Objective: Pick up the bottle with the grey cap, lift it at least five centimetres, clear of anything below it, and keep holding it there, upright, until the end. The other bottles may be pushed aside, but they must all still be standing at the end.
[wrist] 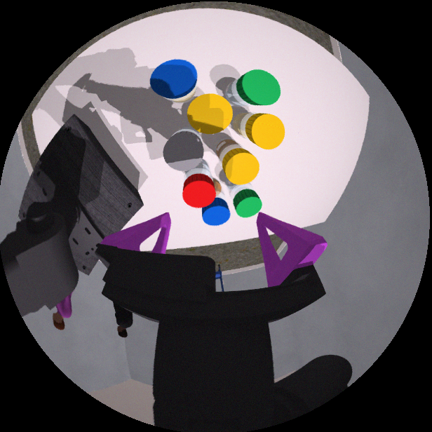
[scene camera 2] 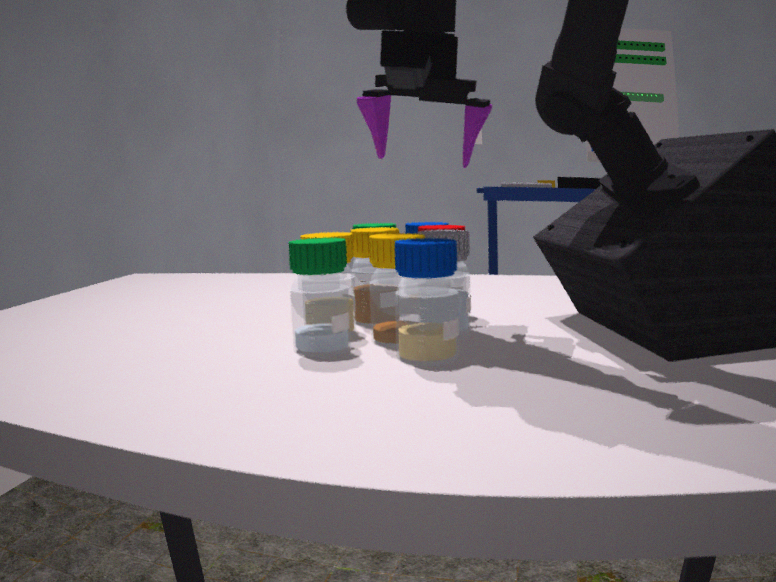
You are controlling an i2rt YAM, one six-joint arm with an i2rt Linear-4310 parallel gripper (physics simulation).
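Where they show: gripper, fingertip midpoint: (scene camera 2: 422,162); arm's base, origin of the base link: (scene camera 2: 645,186).
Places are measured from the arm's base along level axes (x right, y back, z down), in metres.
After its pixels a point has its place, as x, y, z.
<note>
The bottle with the grey cap (scene camera 2: 460,245) @(-0.024, -0.201, 0.065) (wrist: 183,150) stands upright on the table. In the scene view it is largely hidden behind the front blue-capped bottle. In the wrist view its cap is mostly in shadow, between a yellow cap (wrist: 210,113) and a red cap (wrist: 199,191). My gripper (scene camera 2: 423,161) @(0.041, -0.249, -0.023) (wrist: 213,216) is open and empty, high above the bottles. In the wrist view the fingertips show below the caps, with the grey cap up and to the left of the midpoint between them.
Close around stand bottles with blue caps (scene camera 2: 425,257) @(-0.138, -0.217, 0.063) (wrist: 174,79), green caps (scene camera 2: 317,255) @(-0.123, -0.318, 0.063) (wrist: 258,87) and more yellow caps (wrist: 268,131), all upright on the white table (scene camera 2: 188,400) @(-0.268, -0.380, 0.157) (wrist: 320,110). The dark robot base (scene camera 2: 676,275) @(-0.119, 0.008, 0.078) (wrist: 85,180) is beside the group, on the right in the scene view.
</note>
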